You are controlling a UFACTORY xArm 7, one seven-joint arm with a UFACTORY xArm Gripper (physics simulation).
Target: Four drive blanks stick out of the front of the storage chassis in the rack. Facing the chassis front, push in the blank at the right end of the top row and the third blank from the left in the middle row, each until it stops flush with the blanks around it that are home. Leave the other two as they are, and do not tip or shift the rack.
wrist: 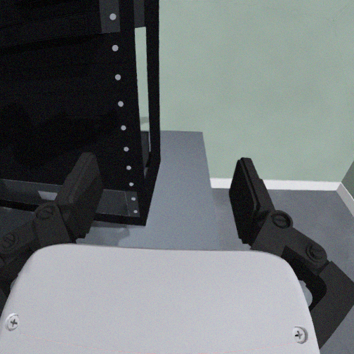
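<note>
The black rack (131, 115) stands at the left of the wrist view, with a row of light round holes down its right front post. The lower right part of the chassis (106, 25) shows at the top left, very dark, with a greyer flange at its right end. No drive blank can be made out; the chassis front is mostly out of view or too dark. My gripper (165, 172) is open with nothing between its fingers. Its left finger overlaps the rack's lower part in the view, and its right finger is to the right of the rack. I see no contact with the rack.
The rack stands on a grey-blue surface (185, 200) whose right edge runs down past the middle of the view. A pale green wall (255, 85) with a white skirting (300, 185) is behind. A grey floor (315, 215) shows at the right.
</note>
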